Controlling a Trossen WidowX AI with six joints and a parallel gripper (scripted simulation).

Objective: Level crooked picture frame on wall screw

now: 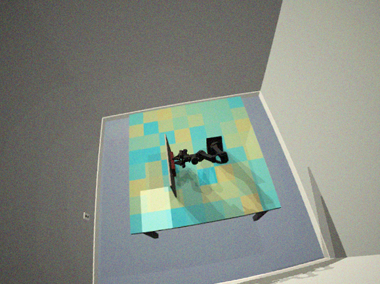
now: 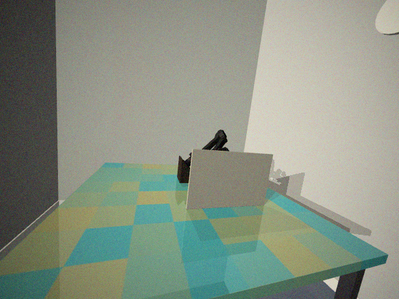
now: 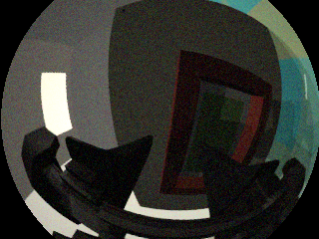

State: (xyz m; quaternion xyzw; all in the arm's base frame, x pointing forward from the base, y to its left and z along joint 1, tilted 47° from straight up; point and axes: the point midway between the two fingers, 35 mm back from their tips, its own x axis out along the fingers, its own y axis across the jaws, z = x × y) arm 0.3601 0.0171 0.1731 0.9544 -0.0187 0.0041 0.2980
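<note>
The picture frame is 10 mm ahead of my gripper tip, 10 mm to the left of it and 50 mm below it. From my gripper tip the other things lie so: wall panel (20 mm ahead, 10 mm to the left, 60 mm below).
</note>
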